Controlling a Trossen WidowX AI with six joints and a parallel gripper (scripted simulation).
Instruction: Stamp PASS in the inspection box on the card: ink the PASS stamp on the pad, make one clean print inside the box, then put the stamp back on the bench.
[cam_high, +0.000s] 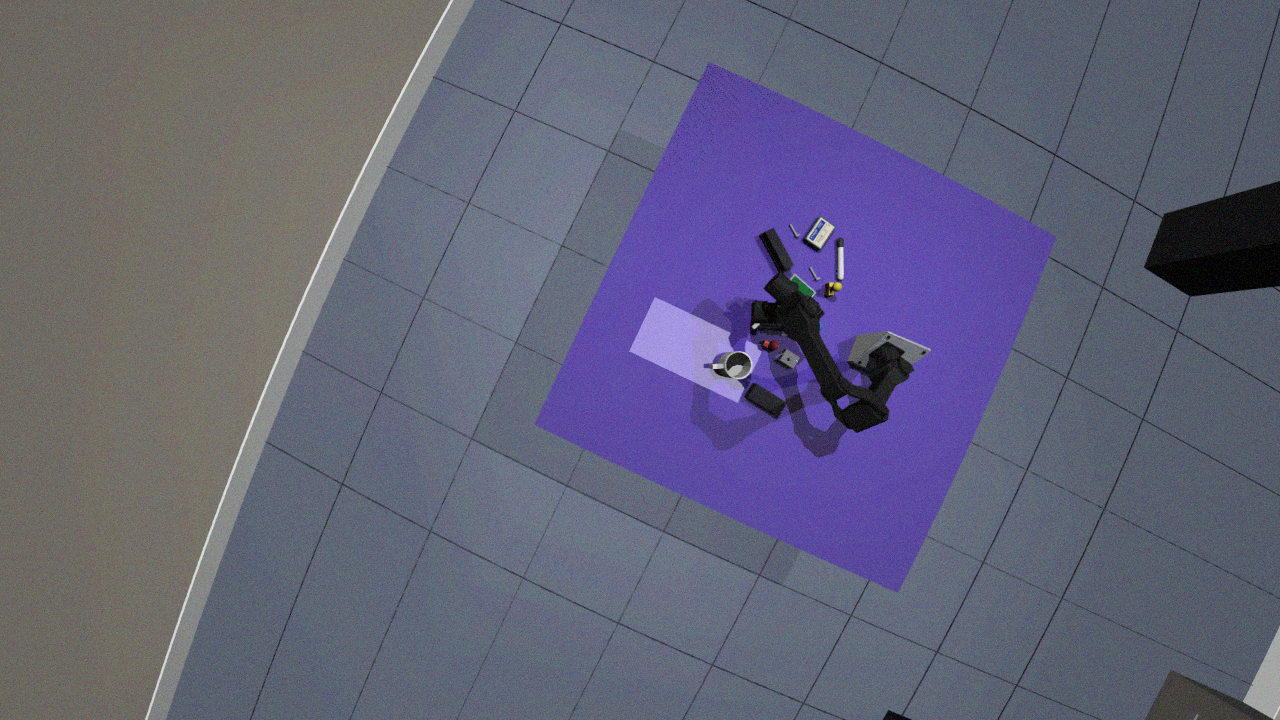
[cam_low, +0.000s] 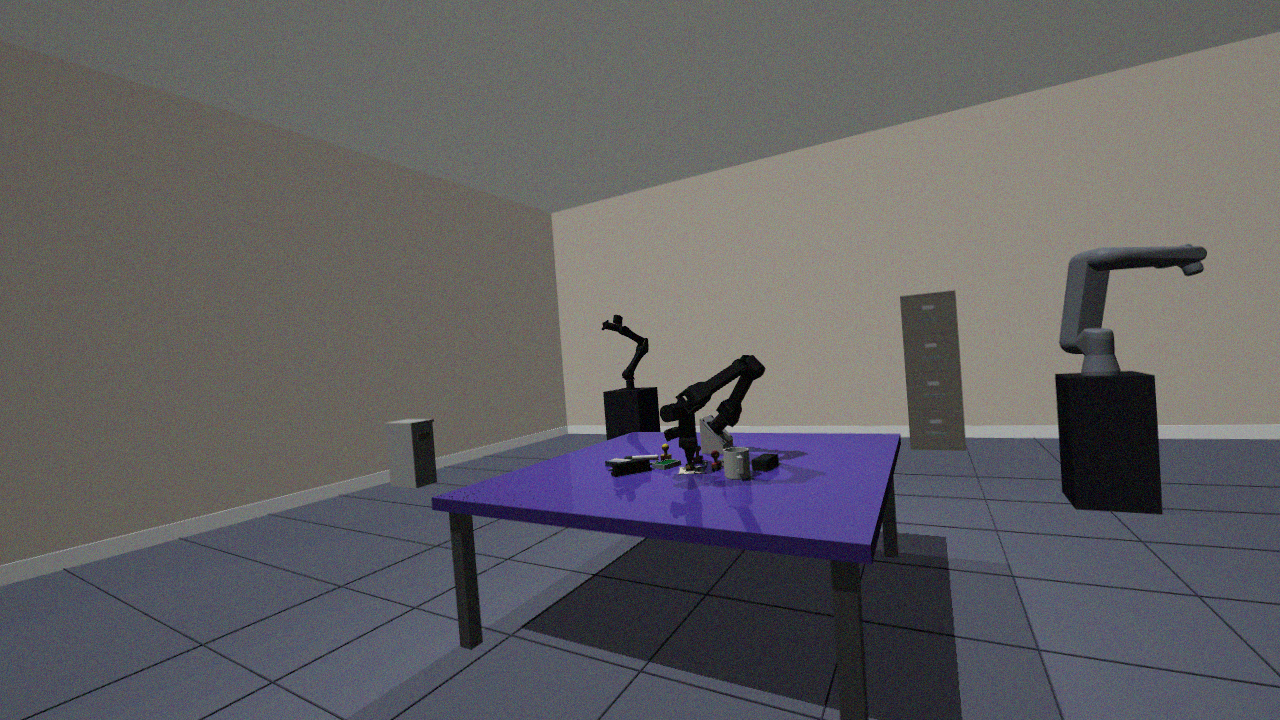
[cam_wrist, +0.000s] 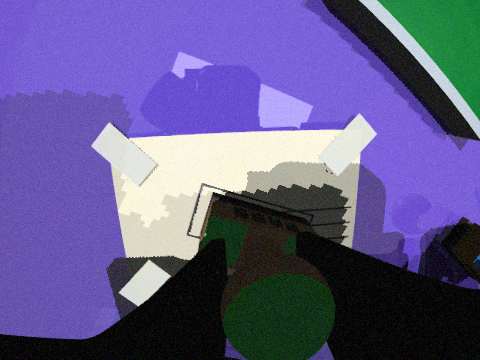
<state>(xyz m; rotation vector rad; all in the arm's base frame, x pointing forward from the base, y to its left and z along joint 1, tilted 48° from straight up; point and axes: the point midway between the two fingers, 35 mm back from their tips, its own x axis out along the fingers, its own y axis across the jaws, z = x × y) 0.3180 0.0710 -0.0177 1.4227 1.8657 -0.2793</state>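
My gripper tip is now 30 mm above the cream card and 10 mm short of it. Round my gripper tip: green ink pad: 110 mm to the right, 40 mm behind, 20 mm below; green stamp: right at my gripper tip; red stamp: 90 mm to the left, 30 mm behind.
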